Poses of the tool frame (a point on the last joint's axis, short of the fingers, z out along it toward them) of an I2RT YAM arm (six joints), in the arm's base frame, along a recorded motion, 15 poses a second.
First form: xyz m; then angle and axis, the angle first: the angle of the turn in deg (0 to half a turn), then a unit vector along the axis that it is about.
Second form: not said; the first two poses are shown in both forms.
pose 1, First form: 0.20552, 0.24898, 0.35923, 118.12, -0.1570, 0.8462, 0.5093
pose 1, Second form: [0.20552, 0.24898, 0.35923], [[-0.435, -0.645, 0.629], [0.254, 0.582, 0.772], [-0.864, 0.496, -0.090]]
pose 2, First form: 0.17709, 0.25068, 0.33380, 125.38, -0.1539, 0.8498, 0.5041
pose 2, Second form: [0.17709, 0.25068, 0.33380], [[-0.542, -0.618, 0.570], [0.204, 0.561, 0.802], [-0.815, 0.551, -0.178]]
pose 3, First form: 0.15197, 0.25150, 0.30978, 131.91, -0.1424, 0.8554, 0.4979
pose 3, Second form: [0.15197, 0.25150, 0.30978], [[-0.634, -0.574, 0.518], [0.167, 0.553, 0.816], [-0.755, 0.604, -0.254]]
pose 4, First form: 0.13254, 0.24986, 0.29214, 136.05, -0.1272, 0.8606, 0.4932
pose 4, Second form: [0.13254, 0.24986, 0.29214], [[-0.692, -0.531, 0.489], [0.154, 0.554, 0.818], [-0.705, 0.642, -0.302]]
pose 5, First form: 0.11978, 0.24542, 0.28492, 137.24, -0.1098, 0.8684, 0.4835
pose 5, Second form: [0.11978, 0.24542, 0.28492], [[-0.713, -0.494, 0.498], [0.163, 0.574, 0.803], [-0.682, 0.654, -0.329]]
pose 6, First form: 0.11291, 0.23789, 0.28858, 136.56, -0.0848, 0.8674, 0.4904
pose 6, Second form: [0.11291, 0.23789, 0.28858], [[-0.714, -0.464, 0.525], [0.210, 0.573, 0.792], [-0.668, 0.676, -0.311]]
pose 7, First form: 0.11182, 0.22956, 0.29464, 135.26, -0.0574, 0.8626, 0.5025
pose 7, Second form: [0.11182, 0.22956, 0.29464], [[-0.705, -0.438, 0.558], [0.269, 0.562, 0.782], [-0.657, 0.701, -0.278]]
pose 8, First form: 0.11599, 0.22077, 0.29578, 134.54, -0.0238, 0.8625, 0.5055
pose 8, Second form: [0.11599, 0.22077, 0.29578], [[-0.700, -0.395, 0.594], [0.325, 0.564, 0.759], [-0.635, 0.725, -0.267]]
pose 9, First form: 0.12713, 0.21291, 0.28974, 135.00, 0.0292, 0.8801, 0.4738
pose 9, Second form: [0.12713, 0.21291, 0.28974], [[-0.706, -0.291, 0.646], [0.379, 0.615, 0.691], [-0.599, 0.733, -0.324]]
